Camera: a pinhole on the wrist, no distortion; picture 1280 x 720 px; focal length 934.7 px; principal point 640.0 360.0 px. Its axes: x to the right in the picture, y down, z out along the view. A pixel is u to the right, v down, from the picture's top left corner.
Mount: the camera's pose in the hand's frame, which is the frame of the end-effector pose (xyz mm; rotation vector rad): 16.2 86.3 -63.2 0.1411 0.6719 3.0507
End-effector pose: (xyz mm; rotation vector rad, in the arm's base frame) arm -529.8 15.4 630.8 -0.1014 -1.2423 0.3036
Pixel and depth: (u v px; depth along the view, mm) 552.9 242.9 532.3
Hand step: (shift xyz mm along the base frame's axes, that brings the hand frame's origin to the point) -393.7 349.6 140.8
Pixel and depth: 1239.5 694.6 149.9
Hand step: -133.7 71.4 -51.5
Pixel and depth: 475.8 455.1 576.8
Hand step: -444.1 265.0 244.2
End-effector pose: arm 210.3 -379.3 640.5 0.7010 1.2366 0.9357
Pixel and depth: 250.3 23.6 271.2
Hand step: 78.7 273.6 201.5
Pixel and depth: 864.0 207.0 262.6
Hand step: 107.1 97.6 248.8
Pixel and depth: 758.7 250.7 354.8
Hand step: 181.6 141.4 285.5
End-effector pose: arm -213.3 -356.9 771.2 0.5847 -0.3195 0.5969
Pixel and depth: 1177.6 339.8 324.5
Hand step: -280.8 -48.0 229.4
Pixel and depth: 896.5 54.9 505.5
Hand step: -373.9 70.2 422.7
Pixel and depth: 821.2 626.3 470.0
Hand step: -173.5 -157.4 392.7
